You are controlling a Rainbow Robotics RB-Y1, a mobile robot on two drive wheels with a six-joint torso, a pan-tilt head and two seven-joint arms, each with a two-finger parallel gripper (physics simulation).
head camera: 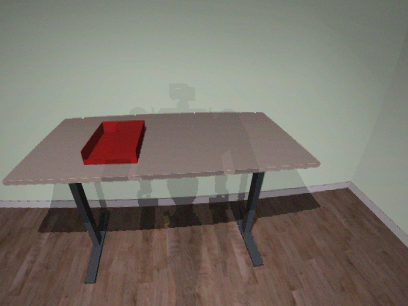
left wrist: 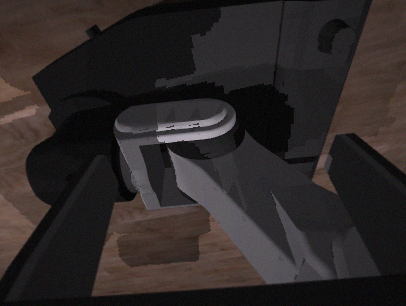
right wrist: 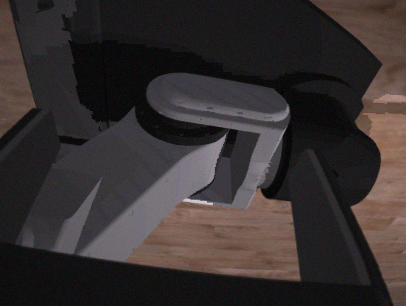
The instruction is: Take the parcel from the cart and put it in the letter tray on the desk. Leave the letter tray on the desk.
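Frame: origin at the robot's base, x right, y ahead, z up, level; centimetres.
Where they show: left gripper, between the fingertips: [left wrist: 219,160]; right gripper, between the fingertips: [right wrist: 178,146].
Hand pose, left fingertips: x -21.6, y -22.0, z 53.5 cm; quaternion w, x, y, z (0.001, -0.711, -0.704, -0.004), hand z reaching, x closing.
Note:
After its pixels a point has its place.
A red letter tray [head camera: 115,144] @(x -42.1, y 84.9, z 95.4 cm) lies on the left part of the desk [head camera: 200,145] @(x 3.2, y 86.4, z 95.2 cm) in the head view, and its inside shows no parcel. The parcel and the cart do not show in these views. My left gripper [left wrist: 219,160] @(x -21.6, y -21.9, z 53.5 cm) is open in the left wrist view, its two dark fingers wide apart with nothing held between them. My right gripper [right wrist: 178,146] @(x 22.0, y -22.8, z 53.5 cm) is open in the right wrist view, also with nothing held between its fingers. Neither gripper shows in the head view.
The desk stands on two dark legs [head camera: 87,215] @(x -74.8, y 85.6, z 38.0 cm) [head camera: 253,205] @(x 45.5, y 103.1, z 36.4 cm) on a wooden floor, close to a pale green wall [head camera: 280,60] @(x 63.5, y 151.9, z 136.6 cm). A side wall meets it at the right. Grey and black parts of the robot's own body [left wrist: 240,40] @(x -17.1, y -14.5, z 17.0 cm) [right wrist: 190,30] @(x 13.4, y -21.8, z 17.0 cm) lie beyond the fingers in both wrist views.

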